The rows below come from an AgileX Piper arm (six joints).
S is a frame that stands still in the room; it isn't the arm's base.
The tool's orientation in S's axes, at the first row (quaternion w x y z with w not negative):
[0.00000 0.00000 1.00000 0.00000]
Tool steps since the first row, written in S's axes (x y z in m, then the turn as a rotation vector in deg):
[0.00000 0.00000 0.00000 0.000 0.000 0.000]
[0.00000 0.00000 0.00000 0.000 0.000 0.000]
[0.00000 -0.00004 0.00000 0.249 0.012 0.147]
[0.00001 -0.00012 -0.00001 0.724 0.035 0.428]
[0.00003 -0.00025 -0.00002 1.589 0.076 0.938]
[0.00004 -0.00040 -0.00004 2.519 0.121 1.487]
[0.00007 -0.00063 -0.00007 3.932 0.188 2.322]
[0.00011 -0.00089 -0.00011 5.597 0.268 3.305]
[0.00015 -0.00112 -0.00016 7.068 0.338 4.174]
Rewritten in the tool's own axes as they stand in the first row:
[0.00000 0.00000 0.00000 0.000 0.000 0.000]
[0.00000 0.00000 0.00000 0.000 0.000 0.000]
[0.00000 -0.00004 0.00000 -0.249 0.012 -0.147]
[-0.00001 -0.00012 0.00001 -0.724 0.035 -0.428]
[-0.00003 -0.00025 0.00002 -1.589 0.076 -0.938]
[-0.00004 -0.00040 0.00004 -2.519 0.121 -1.487]
[-0.00007 -0.00063 0.00007 -3.932 0.188 -2.322]
[-0.00011 -0.00089 0.00011 -5.597 0.268 -3.305]
[-0.00015 -0.00112 0.00016 -7.068 0.338 -4.174]

